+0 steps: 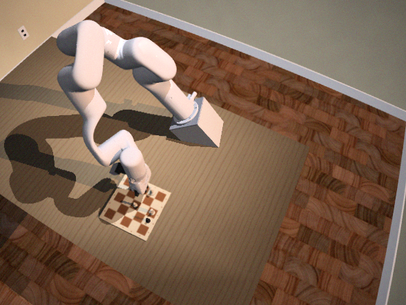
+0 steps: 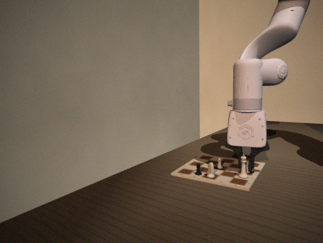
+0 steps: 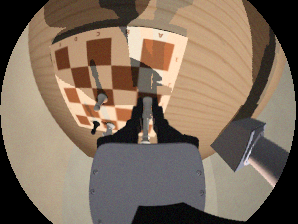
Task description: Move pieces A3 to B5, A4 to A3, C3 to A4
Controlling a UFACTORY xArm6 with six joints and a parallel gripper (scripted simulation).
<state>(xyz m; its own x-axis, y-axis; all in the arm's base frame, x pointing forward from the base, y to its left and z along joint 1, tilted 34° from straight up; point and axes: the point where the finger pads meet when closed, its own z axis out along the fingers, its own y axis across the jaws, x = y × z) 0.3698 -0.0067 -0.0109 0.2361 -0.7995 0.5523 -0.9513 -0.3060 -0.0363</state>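
Right now my hand is 10 mm past the white king and 40 mm to the right of it. From my hand the other things lie so: white pawn (80 mm ahead, 10 mm to the left, 10 mm below); chessboard (80 mm ahead, 10 mm to the left, 30 mm below); white rook (10 mm below).
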